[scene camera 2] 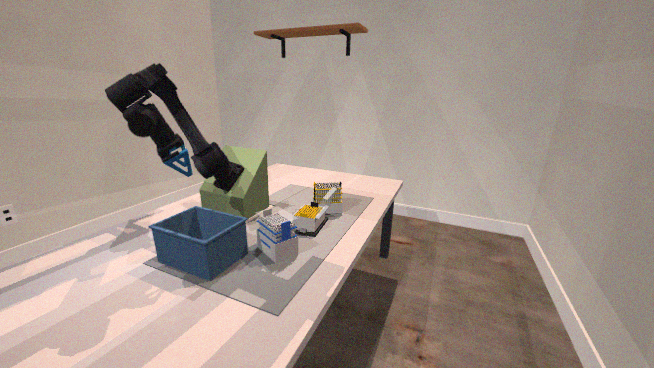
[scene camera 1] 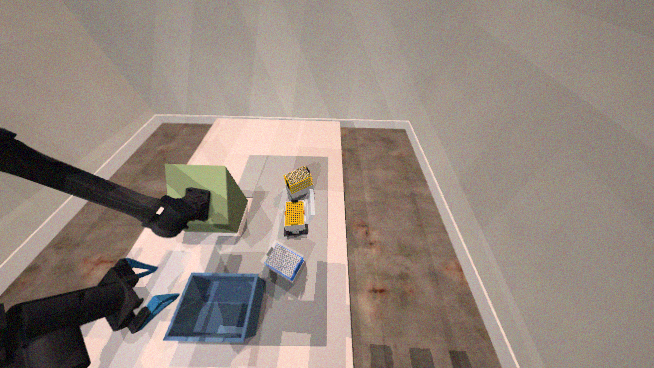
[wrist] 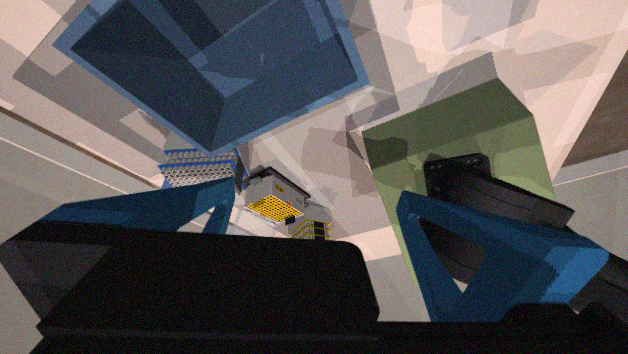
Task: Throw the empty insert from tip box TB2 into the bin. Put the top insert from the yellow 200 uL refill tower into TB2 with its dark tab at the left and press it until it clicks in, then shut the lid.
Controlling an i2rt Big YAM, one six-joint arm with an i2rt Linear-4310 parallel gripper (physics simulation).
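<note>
My gripper (scene camera 1: pixel 167 282) (scene camera 2: pixel 190 174) (wrist: pixel 319 194) is open and empty, high above the table behind the blue bin (scene camera 1: pixel 225 275) (scene camera 2: pixel 225 255) (wrist: pixel 280 85). Tip box TB2 (scene camera 1: pixel 296 227) (scene camera 2: pixel 315 223) (wrist: pixel 280 188) is the grey box with a yellow insert (scene camera 1: pixel 295 212) (scene camera 2: pixel 308 212) (wrist: pixel 274 208) in it. A small dark part (scene camera 1: pixel 294 201) (scene camera 2: pixel 314 204) (wrist: pixel 290 220) is at the insert's edge facing the yellow tower. The pale lid (scene camera 1: pixel 312 204) (scene camera 2: pixel 329 196) stands open. The yellow refill tower (scene camera 1: pixel 299 181) (scene camera 2: pixel 328 193) (wrist: pixel 315 230) stands beyond TB2. No insert shows in the bin.
A blue and white refill tower (scene camera 1: pixel 284 261) (scene camera 2: pixel 277 242) (wrist: pixel 197 171) stands between the bin and TB2. A large green block (scene camera 1: pixel 205 172) (scene camera 2: pixel 257 175) (wrist: pixel 440 120) is beside the arm's base. A grey mat (scene camera 1: pixel 315 310) (scene camera 2: pixel 250 295) lies under the objects. A wall shelf (scene camera 2: pixel 310 31) is at the back.
</note>
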